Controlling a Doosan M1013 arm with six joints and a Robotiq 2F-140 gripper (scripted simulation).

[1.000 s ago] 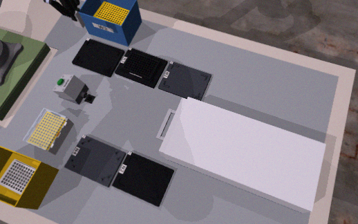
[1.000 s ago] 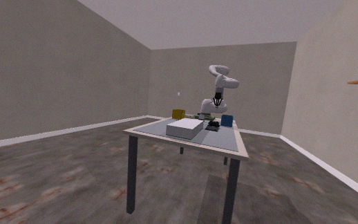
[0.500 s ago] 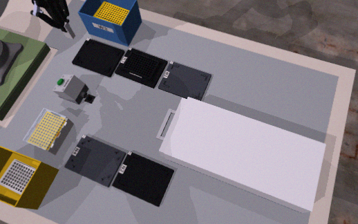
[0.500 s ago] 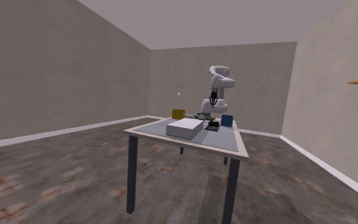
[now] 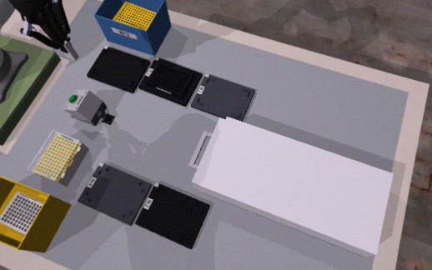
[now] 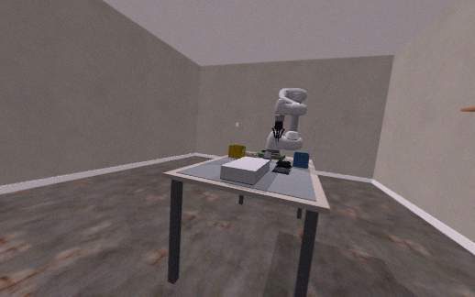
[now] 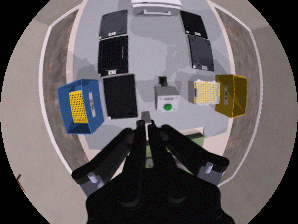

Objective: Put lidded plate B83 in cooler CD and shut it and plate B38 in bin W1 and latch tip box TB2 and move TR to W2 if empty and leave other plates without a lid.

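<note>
My gripper is now 20 mm past the done key, 70 mm to the left of it and 140 mm above it. Also, from my hand: black plate (220 mm ahead, 80 mm to the left, 180 mm below); then black lid park nest (40 mm ahead, 90 mm to the left, 200 mm below); then blue bin W2 (60 mm ahead, 240 mm to the left, 170 mm below).
</note>
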